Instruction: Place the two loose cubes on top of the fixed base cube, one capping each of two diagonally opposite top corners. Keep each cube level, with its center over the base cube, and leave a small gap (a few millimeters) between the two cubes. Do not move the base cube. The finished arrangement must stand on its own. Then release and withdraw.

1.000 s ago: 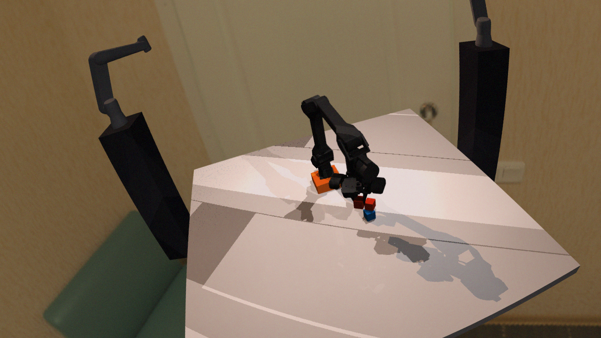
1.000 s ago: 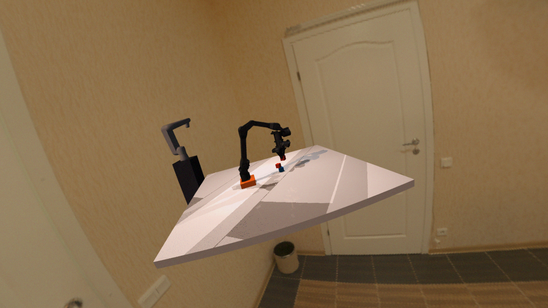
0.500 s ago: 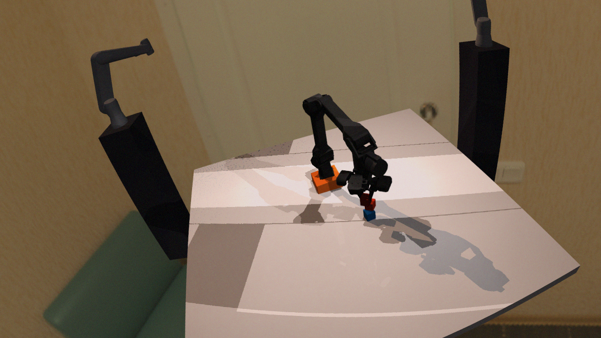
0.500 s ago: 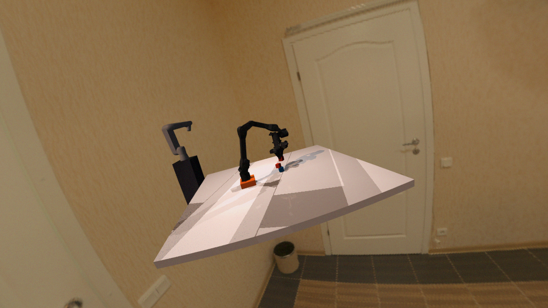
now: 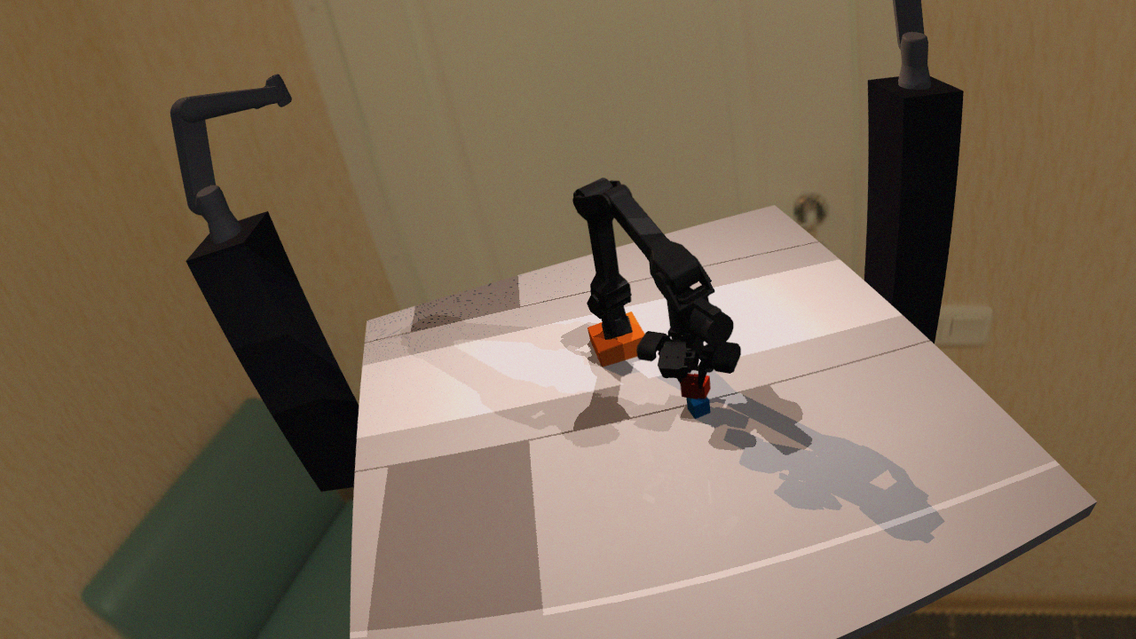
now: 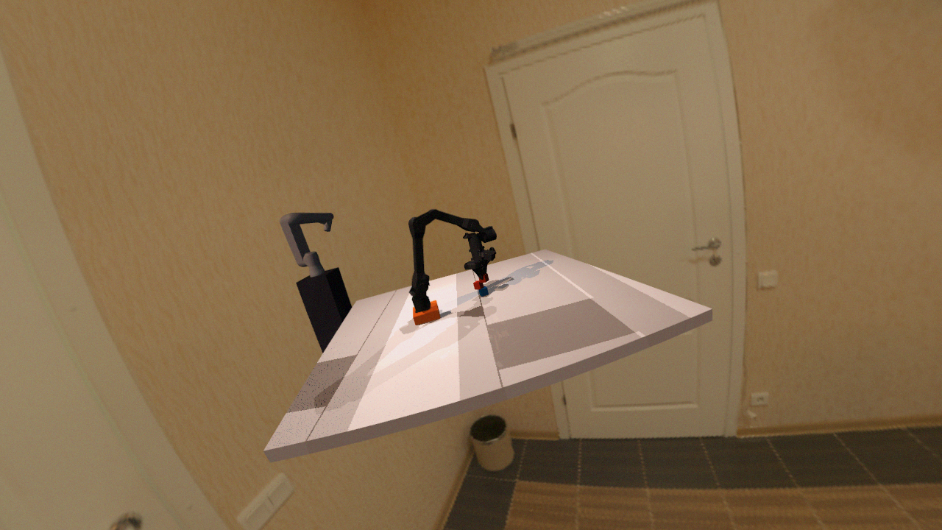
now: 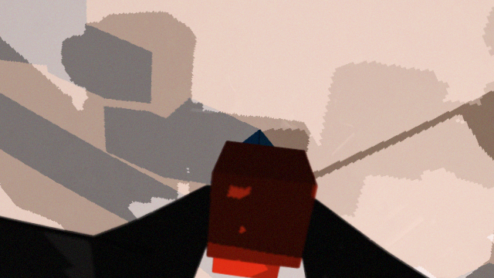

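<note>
My gripper tip is 7 cm above the blue cube, 2 cm past it and 1 cm to the right of it.
</note>
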